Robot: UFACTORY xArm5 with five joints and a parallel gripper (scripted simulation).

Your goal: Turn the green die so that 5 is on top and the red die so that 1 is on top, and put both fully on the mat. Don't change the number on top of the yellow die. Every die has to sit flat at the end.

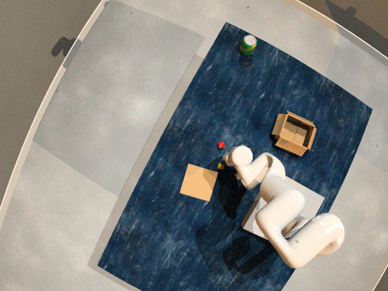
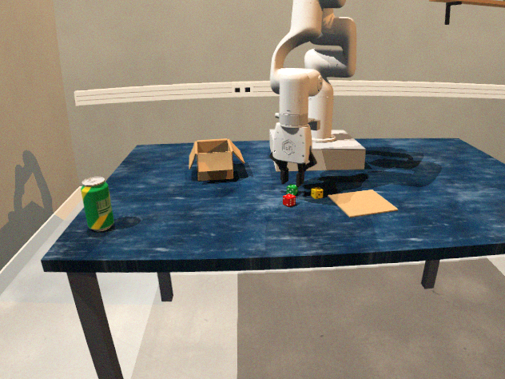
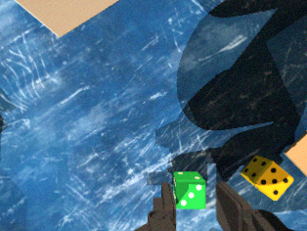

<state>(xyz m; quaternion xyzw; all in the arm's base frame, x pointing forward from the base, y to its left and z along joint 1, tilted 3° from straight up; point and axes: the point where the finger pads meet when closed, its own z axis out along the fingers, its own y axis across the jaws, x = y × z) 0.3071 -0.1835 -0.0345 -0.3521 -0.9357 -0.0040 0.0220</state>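
Right now my hand is 40 mm above the green die. Also, from my hand: red die 70 mm ahead, 30 mm to the right, 40 mm below; then mat 110 mm ahead, 170 mm to the left, 50 mm below; then yellow die 40 mm ahead, 60 mm to the left, 40 mm below.
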